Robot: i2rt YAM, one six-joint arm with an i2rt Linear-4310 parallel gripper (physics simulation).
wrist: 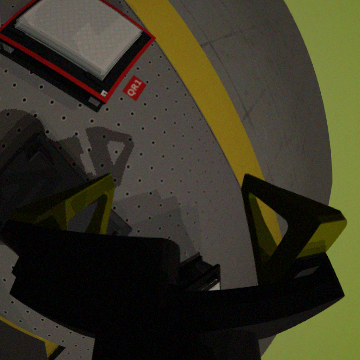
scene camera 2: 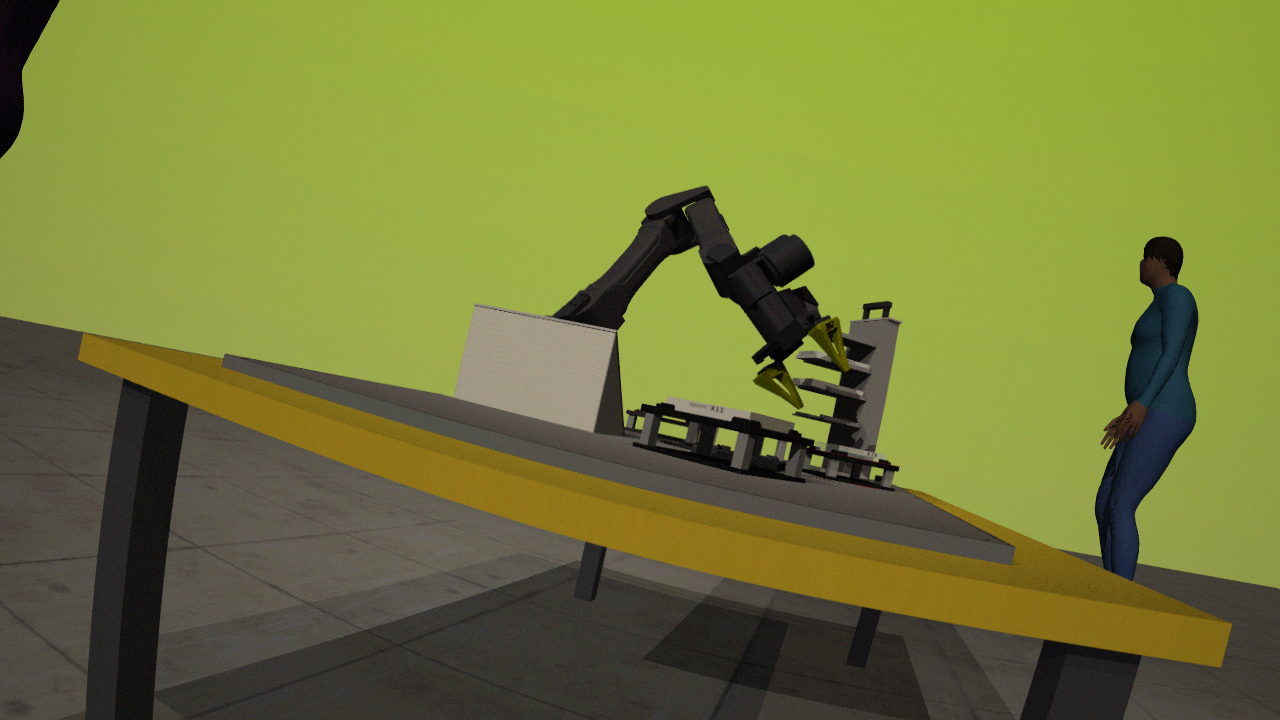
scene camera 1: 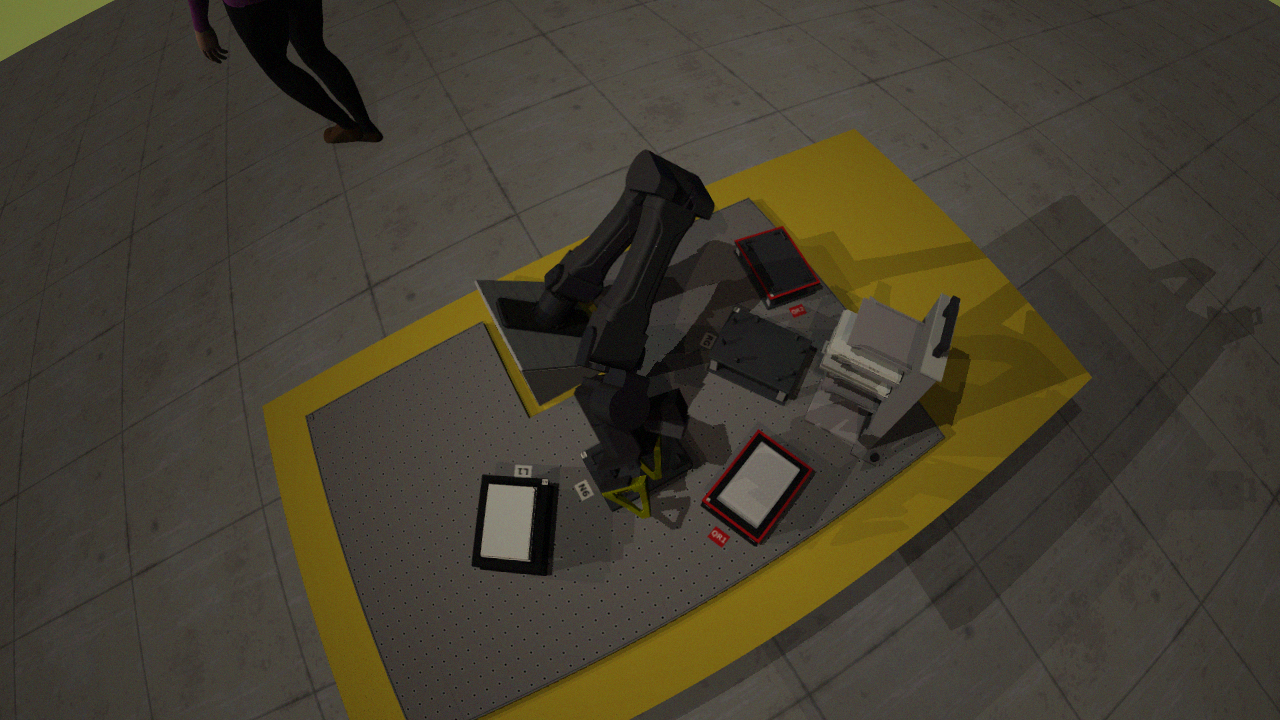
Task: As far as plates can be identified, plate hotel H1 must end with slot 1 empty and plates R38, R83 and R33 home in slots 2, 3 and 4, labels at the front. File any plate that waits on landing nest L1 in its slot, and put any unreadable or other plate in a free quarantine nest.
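Note:
My gripper is open and empty, tilted above dark nest N6. A white plate lies on black landing nest L1; its small label in scene camera 2 seems to read R33. Plate hotel H1 stands at the right. Two middle shelves hold white plates; the top and the lowest visible shelf look bare in scene camera 2. Their labels are unreadable. Another white plate lies on red-edged nest QR1.
Red-edged nest QR2 stands without a plate behind the hotel's left side. Another dark, bare nest stands between QR2 and QR1, close to the hotel. The arm's base box is at the back edge. Two people stand beyond the table.

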